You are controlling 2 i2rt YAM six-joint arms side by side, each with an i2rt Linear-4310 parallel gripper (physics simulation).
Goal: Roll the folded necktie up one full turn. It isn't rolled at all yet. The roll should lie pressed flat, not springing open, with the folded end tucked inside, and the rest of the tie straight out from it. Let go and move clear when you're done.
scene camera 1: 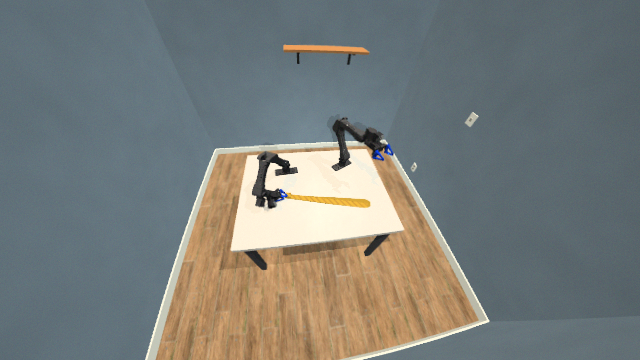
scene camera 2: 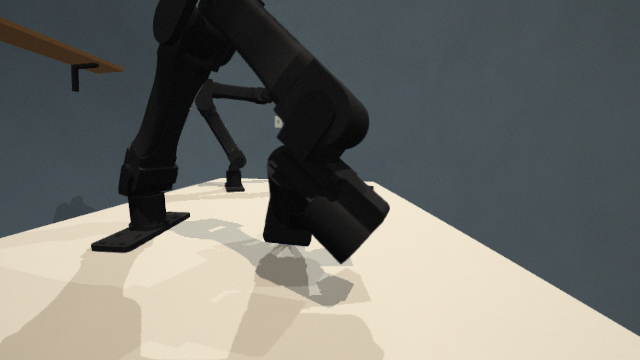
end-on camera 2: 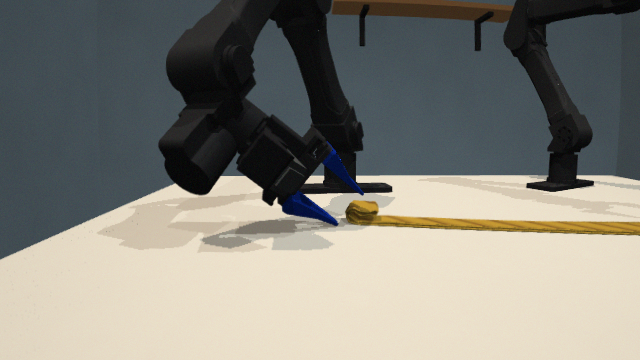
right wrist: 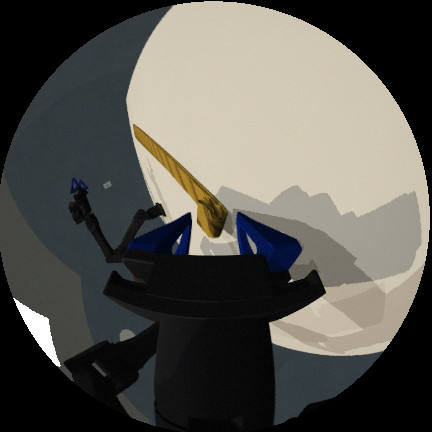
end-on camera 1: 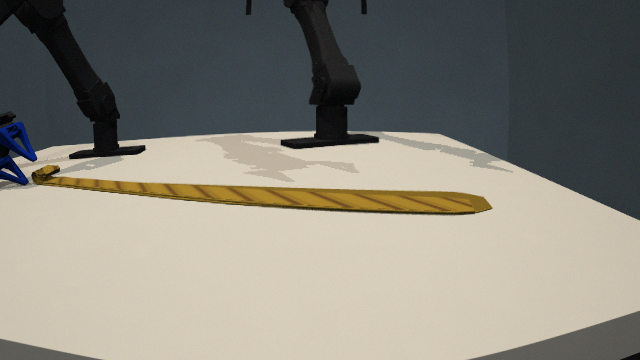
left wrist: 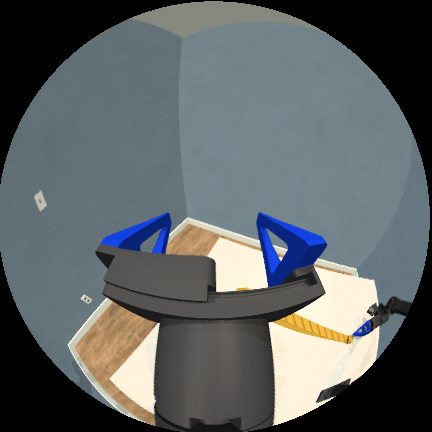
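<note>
The yellow striped necktie (scene camera 1: 330, 201) (end-on camera 1: 300, 197) (end-on camera 2: 500, 225) (left wrist: 315, 327) (right wrist: 170, 165) lies straight, its wide end at the right in scene camera 1. Its narrow end is curled into a small roll (end-on camera 2: 362, 212) (end-on camera 1: 45, 173) that stands above the strip, with its upper layer over the tie; whether the end is tucked inside is unclear. My right gripper (end-on camera 2: 349, 209) (end-on camera 1: 31, 172) (scene camera 1: 285, 195) is partly open, low and tilted, its fingertips close beside the roll, one above and one near the table. My left gripper (left wrist: 213, 217) (scene camera 1: 385, 153) is wide open and empty, raised far from the tie.
The white table (scene camera 1: 310, 230) (end-on camera 2: 320, 300) carries both arm bases. An orange shelf (scene camera 1: 325, 49) is on the back wall. The right arm hides the necktie in scene camera 2. Arm shadows fall around the rolled end.
</note>
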